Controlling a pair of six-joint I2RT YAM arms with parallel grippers.
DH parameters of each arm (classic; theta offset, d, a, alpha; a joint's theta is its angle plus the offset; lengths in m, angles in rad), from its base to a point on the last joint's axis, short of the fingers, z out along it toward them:
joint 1: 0 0.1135 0.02 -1.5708
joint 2: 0 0 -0.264 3.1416
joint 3: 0.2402 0 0.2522 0
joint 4: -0.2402 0 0.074 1.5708
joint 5: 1.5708 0 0 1.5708
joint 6: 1.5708 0.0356 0 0
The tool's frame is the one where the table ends.
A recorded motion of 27 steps. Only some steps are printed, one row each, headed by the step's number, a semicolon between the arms.
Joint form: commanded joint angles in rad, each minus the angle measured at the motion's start. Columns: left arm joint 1, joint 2, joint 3, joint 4, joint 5, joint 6; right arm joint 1, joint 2, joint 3, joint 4, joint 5, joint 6.
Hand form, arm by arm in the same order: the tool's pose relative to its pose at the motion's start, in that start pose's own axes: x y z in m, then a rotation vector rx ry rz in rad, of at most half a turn. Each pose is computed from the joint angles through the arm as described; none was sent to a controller.
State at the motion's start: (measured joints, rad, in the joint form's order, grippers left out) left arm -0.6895 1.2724 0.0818 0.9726 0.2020 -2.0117; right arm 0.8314 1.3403 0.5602 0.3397 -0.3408 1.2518
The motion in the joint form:
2: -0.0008 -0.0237 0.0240 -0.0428 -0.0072 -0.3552; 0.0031 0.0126 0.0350 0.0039 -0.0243 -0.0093
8: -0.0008 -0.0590 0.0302 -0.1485 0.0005 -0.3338; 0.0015 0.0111 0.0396 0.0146 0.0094 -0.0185
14: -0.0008 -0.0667 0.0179 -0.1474 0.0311 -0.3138; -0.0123 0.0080 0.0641 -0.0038 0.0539 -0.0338
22: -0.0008 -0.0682 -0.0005 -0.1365 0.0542 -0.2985; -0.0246 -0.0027 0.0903 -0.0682 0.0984 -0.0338
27: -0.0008 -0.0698 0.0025 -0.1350 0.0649 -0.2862; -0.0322 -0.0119 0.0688 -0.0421 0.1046 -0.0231
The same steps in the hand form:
2: 0.0023 -0.0061 0.0024 0.0076 -0.0025 -0.3541; -0.0027 0.0102 0.0031 -0.0316 0.0180 -0.0196
8: 0.0012 -0.0026 0.0008 -0.0487 -0.0323 -0.3454; -0.0051 0.0126 0.0028 -0.0357 -0.0207 -0.0333
14: 0.0016 0.0003 -0.0016 -0.0690 -0.0082 -0.3270; -0.0124 0.0181 0.0012 -0.0269 -0.0784 -0.0452
22: 0.0011 0.0047 -0.0046 -0.0866 0.0084 -0.3137; -0.0179 0.0212 -0.0018 0.0146 -0.1228 -0.0311
27: 0.0019 0.0036 -0.0042 -0.0875 0.0212 -0.3004; -0.0184 0.0177 -0.0044 0.0049 -0.1400 -0.0214

